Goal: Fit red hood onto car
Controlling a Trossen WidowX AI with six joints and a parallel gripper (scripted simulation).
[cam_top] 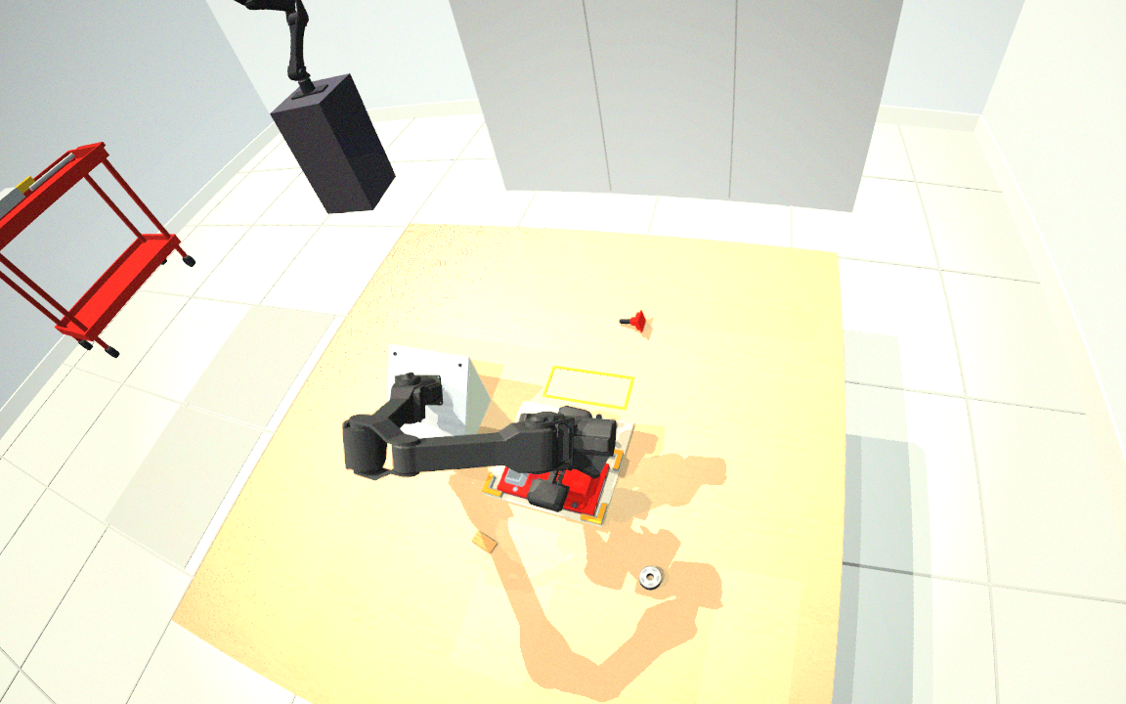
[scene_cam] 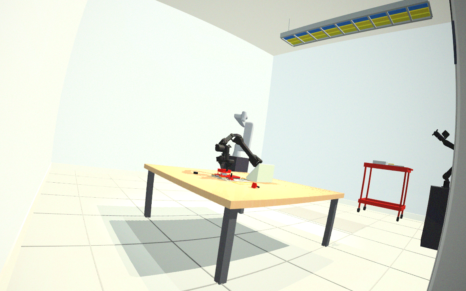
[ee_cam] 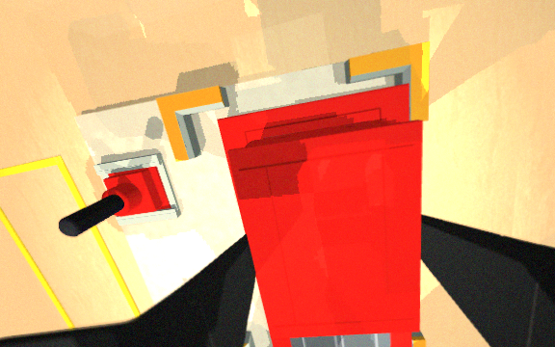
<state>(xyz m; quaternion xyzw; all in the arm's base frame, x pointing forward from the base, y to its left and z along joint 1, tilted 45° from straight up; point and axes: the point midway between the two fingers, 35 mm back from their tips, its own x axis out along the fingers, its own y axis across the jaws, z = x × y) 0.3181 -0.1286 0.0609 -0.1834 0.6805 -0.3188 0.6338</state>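
The jig lies 3 cm behind my gripper tip, 4 cm to the left of it and 5 cm below it. Round my gripper tip: tan block: 15 cm behind, 14 cm to the right, 6 cm below; then red hood: right at my gripper tip.
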